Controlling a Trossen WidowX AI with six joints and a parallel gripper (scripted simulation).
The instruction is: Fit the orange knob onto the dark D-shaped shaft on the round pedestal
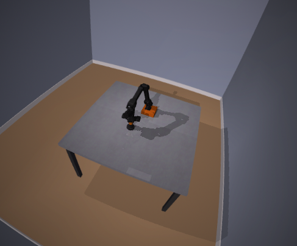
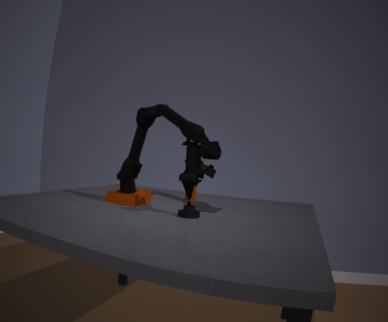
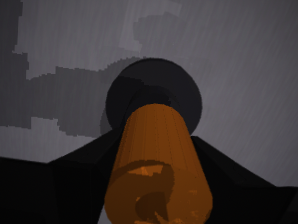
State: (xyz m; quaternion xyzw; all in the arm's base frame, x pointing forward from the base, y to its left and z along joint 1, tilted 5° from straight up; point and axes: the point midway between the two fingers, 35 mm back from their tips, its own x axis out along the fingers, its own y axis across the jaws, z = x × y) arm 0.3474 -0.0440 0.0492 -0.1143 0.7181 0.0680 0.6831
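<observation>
My gripper tip is now 20 mm below the orange knob. Round my gripper tip: dark round pedestal: 40 mm below.
</observation>
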